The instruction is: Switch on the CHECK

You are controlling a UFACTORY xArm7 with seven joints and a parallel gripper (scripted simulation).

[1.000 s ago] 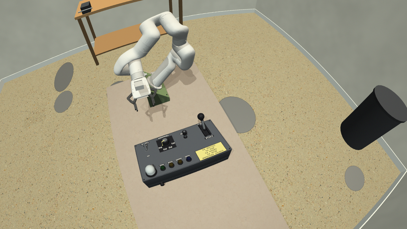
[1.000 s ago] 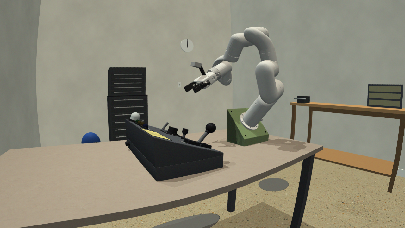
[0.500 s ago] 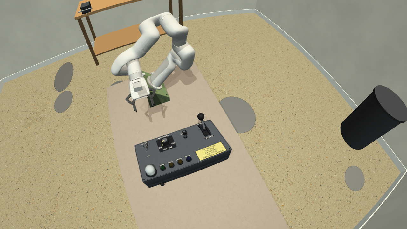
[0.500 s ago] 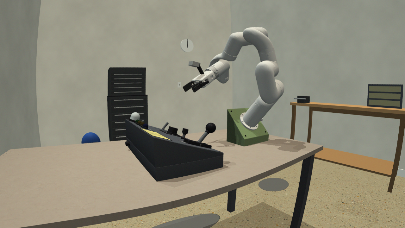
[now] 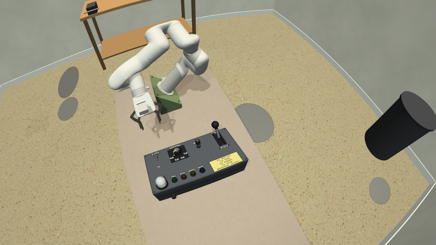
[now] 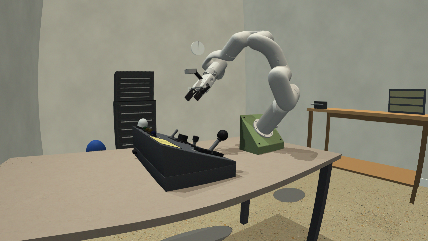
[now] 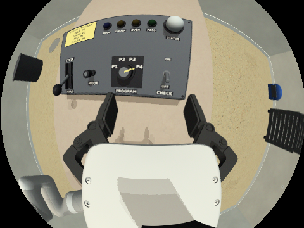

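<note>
Right now my hand is 8 cm short of the check toggle, 4 cm to the left of it and 18 cm above it. From my hand the other things lie so: rotary program selector 10 cm ahead, 7 cm to the left, 18 cm below; dark grey console 12 cm ahead, 14 cm to the left, 20 cm below; mode knob 9 cm ahead, 20 cm to the left, 17 cm below.
</note>
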